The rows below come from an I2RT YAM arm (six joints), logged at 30 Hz.
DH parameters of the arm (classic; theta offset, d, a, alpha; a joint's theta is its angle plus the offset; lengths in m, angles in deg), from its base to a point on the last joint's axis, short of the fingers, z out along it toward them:
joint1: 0 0.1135 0.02 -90
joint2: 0 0 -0.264 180
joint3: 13.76 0 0.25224 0
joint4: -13.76 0 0.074 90
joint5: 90 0 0 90
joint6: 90 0.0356 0 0
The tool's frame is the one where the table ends.
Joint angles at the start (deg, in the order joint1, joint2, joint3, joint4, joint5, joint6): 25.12, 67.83, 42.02, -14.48, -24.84, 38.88
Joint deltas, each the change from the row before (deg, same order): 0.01, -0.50, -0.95, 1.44, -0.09, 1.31; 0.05, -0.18, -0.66, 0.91, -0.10, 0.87; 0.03, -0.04, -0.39, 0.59, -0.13, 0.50; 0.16, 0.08, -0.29, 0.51, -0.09, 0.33; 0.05, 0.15, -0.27, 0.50, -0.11, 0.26
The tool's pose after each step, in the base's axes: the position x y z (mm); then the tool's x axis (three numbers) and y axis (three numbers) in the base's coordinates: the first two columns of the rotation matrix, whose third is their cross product. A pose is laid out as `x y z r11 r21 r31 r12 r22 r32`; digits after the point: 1 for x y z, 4 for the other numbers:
217.0 118.4 235.2 -0.8771 0.2349 -0.4189 -0.1497 0.6949 0.7033
216.2 118.3 233.4 -0.8773 0.2452 -0.4127 -0.1424 0.6880 0.7116
215.9 118.4 232.2 -0.8777 0.2505 -0.4085 -0.1386 0.6833 0.7168
215.6 119.1 231.0 -0.8788 0.2516 -0.4054 -0.1376 0.6799 0.7203
215.7 119.4 229.6 -0.8797 0.2533 -0.4024 -0.1357 0.6772 0.7231

